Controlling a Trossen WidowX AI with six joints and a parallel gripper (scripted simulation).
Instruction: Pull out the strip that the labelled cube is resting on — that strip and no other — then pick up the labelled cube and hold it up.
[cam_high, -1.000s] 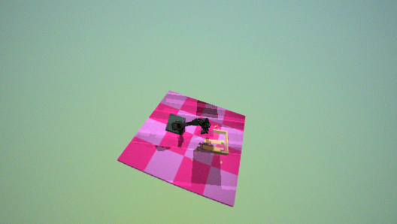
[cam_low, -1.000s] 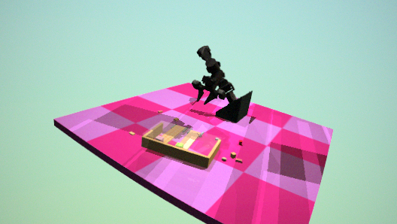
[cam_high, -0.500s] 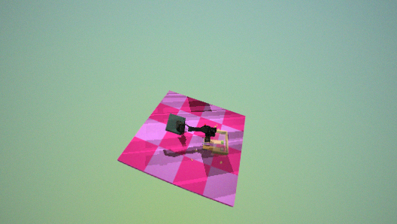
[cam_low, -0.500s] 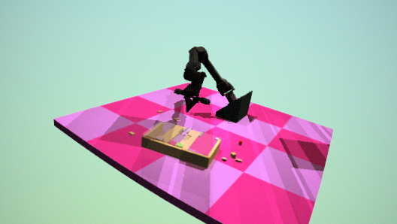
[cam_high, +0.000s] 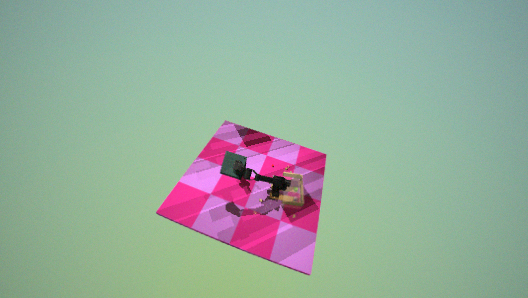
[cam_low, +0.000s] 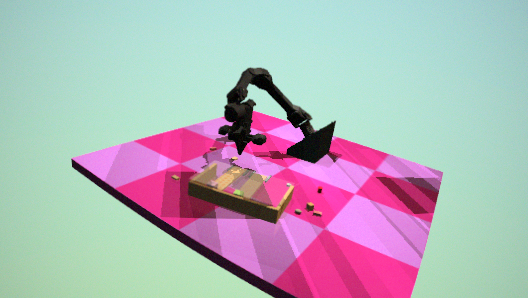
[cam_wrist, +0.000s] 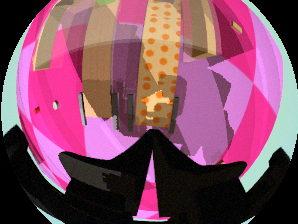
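Right now my gripper tip is 100 mm short of the orange dotted strip and 70 mm above it. From my gripper tip the other things lie so: tan cube (100 mm ahead, 340 mm to the left, 70 mm below); then red block (50 mm behind, 340 mm to the left, 60 mm below).
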